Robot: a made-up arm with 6 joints.
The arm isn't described. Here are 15 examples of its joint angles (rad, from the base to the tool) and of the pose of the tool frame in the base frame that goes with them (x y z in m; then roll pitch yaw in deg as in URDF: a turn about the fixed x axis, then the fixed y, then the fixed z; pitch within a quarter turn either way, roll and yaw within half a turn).
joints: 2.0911 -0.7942 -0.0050 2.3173 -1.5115 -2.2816
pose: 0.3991 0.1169 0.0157 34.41 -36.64 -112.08
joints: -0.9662 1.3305 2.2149 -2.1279 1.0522 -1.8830
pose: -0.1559 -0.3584 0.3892 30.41 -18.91 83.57
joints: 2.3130 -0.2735 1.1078 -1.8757 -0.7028 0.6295
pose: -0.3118 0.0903 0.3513 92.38 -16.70 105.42
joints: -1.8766 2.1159 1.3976 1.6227 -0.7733 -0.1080
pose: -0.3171 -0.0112 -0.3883 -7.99 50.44 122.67
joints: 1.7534 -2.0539 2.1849 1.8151 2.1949 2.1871
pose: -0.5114 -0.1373 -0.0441 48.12 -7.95 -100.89
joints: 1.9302 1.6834 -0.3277 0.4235 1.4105 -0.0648
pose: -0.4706 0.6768 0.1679 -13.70 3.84 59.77
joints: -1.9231 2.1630 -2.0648 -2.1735 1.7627 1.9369
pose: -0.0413 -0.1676 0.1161 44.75 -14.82 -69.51
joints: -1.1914 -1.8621 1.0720 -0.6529 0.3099 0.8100
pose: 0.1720 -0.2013 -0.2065 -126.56 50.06 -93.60
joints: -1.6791 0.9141 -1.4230 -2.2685 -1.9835 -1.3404
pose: -0.0803 -0.4665 -0.5532 -132.49 -55.45 -42.35
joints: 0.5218 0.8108 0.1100 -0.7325 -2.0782 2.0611
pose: 0.2972 0.0423 0.3517 -131.55 28.59 -15.91
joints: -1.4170 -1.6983 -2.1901 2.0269 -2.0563 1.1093
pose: -0.0279 0.1287 -0.2460 38.10 26.10 105.91
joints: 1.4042 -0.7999 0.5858 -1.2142 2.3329 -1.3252
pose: -0.9058 -0.1933 0.3209 94.48 -56.56 -15.82
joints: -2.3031 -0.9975 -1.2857 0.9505 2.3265 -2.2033
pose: -0.7324 -0.2618 -0.3070 -48.91 3.63 44.67
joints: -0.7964 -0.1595 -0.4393 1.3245 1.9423 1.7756
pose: 0.1760 -0.3231 -0.2633 89.58 21.89 -42.46
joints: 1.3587 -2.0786 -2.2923 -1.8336 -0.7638 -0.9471
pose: -0.0472 0.0373 -0.4474 -78.29 -13.98 36.02
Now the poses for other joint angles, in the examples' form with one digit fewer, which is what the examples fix.
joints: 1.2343 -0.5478 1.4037 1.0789 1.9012 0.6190
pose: -0.346 -0.428 0.766 95.5 -29.9 -86.1
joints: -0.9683 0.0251 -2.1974 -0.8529 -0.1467 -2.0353
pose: 0.234 -0.392 -0.522 -63.1 -0.9 134.6
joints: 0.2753 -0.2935 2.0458 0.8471 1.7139 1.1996
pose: 0.444 0.040 0.578 -23.7 -13.6 4.6
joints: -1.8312 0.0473 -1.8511 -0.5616 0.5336 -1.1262
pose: -0.015 -0.545 -0.578 -49.8 22.9 154.5
